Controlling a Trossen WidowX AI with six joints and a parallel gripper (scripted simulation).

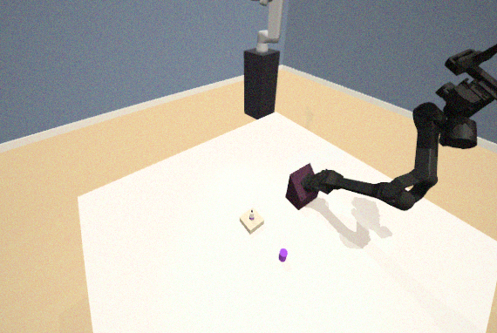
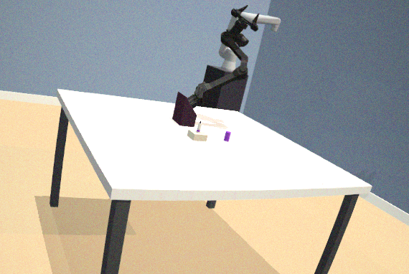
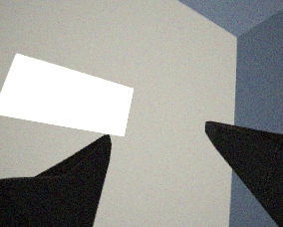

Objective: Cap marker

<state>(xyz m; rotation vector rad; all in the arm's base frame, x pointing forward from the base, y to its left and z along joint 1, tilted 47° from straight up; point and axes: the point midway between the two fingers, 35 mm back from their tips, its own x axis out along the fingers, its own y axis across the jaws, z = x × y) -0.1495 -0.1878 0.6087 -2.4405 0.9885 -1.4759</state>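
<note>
The purple cap is 30 cm ahead of my gripper tip, 23 cm to the right of it and 68 cm below it. Also, from my gripper tip: cream holder block (28 cm ahead, 40 cm to the right, 69 cm below).
</note>
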